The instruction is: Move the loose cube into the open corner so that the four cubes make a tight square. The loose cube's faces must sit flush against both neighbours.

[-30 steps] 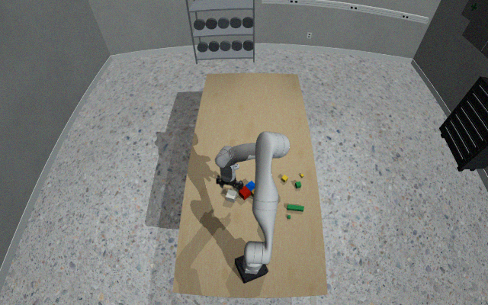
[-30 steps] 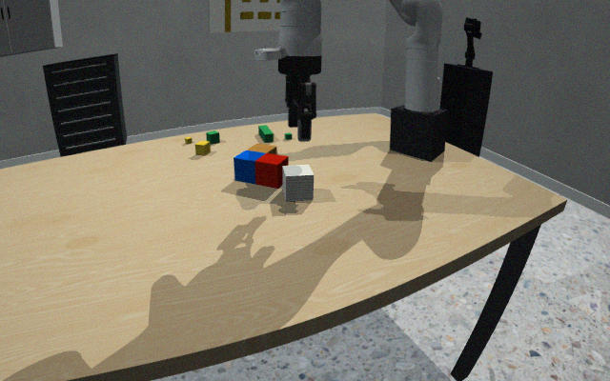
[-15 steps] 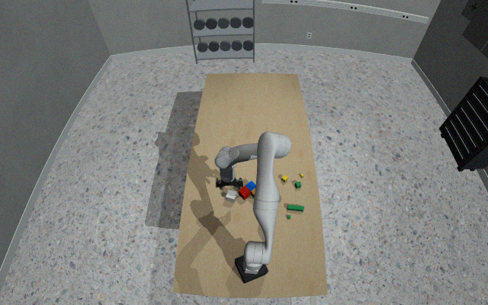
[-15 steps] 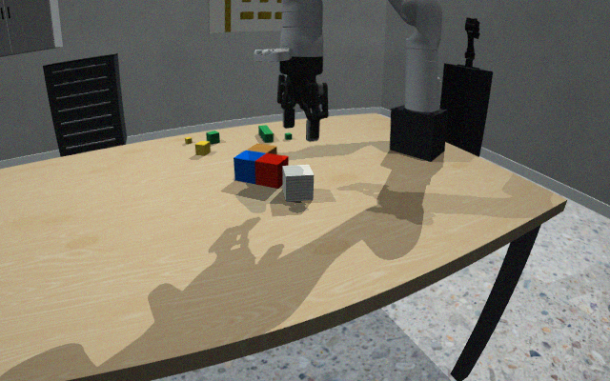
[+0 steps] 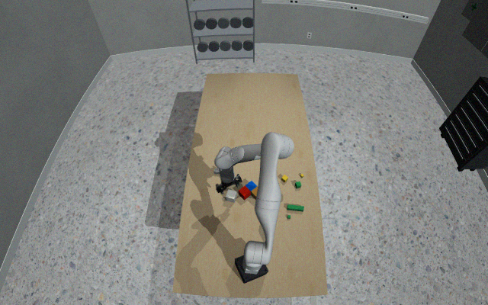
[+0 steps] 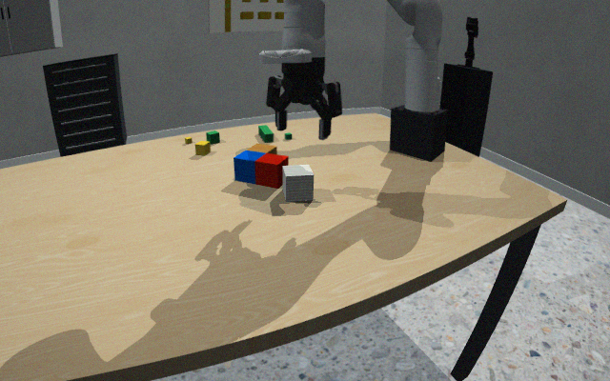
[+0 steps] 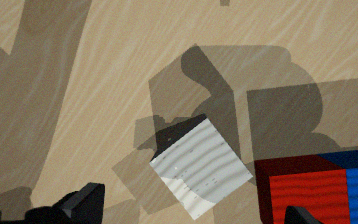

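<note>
Right now the white cube is 100 mm below my hand and 10 mm ahead of it. From my hand the other things lie so: blue cube: 110 mm to the right, 100 mm below, 80 mm ahead; long green block: 390 mm to the right, 120 mm below, 30 mm behind; red cube: 100 mm below, 80 mm to the right, 40 mm ahead.
</note>
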